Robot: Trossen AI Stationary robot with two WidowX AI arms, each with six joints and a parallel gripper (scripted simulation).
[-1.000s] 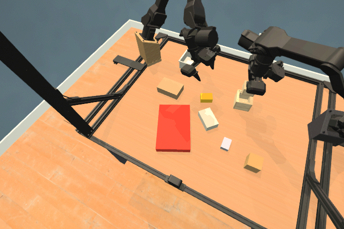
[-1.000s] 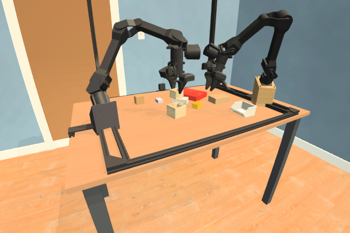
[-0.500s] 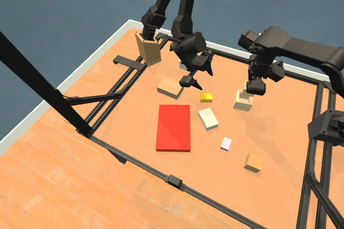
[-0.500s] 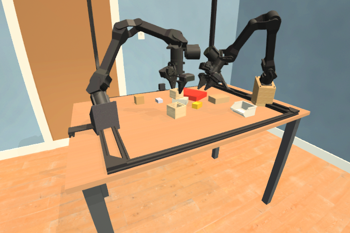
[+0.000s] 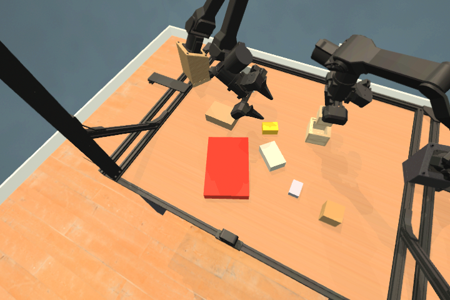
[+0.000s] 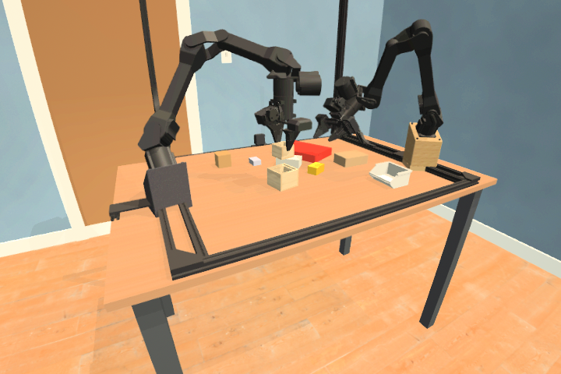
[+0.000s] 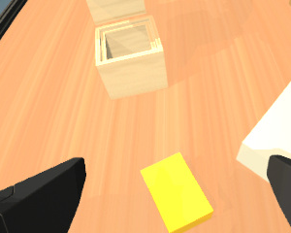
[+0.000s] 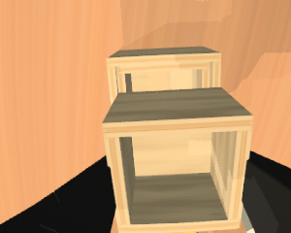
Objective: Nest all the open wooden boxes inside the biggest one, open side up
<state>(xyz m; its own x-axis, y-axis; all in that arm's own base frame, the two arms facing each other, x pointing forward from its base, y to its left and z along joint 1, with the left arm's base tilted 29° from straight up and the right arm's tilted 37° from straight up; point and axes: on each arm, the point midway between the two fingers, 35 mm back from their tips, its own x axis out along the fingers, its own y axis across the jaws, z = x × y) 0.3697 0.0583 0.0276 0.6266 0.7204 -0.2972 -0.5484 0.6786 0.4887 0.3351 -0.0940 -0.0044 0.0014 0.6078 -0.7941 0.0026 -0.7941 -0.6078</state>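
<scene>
My right gripper is now 13 cm above the middle-sized wooden box. Also, from my right hand: yellow block: 6 cm behind, 15 cm to the left, 14 cm below; then smallest wooden box: 5 cm below; then biggest wooden box: 14 cm below.
</scene>
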